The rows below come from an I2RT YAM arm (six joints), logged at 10 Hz.
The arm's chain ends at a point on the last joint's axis. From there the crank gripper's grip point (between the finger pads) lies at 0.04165 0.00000 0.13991 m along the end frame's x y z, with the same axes.
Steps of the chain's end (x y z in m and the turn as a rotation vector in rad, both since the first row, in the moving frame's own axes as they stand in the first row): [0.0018 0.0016 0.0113 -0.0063 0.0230 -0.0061]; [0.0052 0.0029 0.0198 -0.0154 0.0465 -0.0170]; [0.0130 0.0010 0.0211 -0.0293 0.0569 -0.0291]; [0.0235 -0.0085 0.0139 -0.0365 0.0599 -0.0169]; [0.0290 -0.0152 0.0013 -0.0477 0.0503 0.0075]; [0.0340 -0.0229 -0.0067 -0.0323 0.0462 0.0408]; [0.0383 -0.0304 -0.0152 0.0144 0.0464 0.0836]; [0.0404 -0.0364 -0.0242 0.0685 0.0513 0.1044]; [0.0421 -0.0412 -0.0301 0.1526 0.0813 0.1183]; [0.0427 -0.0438 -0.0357 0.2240 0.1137 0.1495]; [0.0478 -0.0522 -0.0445 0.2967 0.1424 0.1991]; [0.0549 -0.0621 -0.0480 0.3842 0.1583 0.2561]
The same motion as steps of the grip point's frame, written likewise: [0.0050 0.0022 0.0103 -0.0063 0.0230 -0.0061]; [0.0117 0.0043 0.0177 -0.0154 0.0465 -0.0170]; [0.0209 0.0037 0.0185 -0.0293 0.0569 -0.0291]; [0.0318 -0.0042 0.0111 -0.0365 0.0599 -0.0169]; [0.0360 -0.0082 -0.0011 -0.0477 0.0503 0.0075]; [0.0403 -0.0166 -0.0089 -0.0323 0.0462 0.0408]; [0.0447 -0.0286 -0.0173 0.0144 0.0464 0.0836]; [0.0478 -0.0412 -0.0267 0.0685 0.0513 0.1044]; [0.0542 -0.0566 -0.0352 0.1526 0.0813 0.1183]; [0.0600 -0.0668 -0.0441 0.2240 0.1137 0.1495]; [0.0701 -0.0818 -0.0566 0.2967 0.1424 0.1991]; [0.0811 -0.0995 -0.0642 0.3842 0.1583 0.2561]
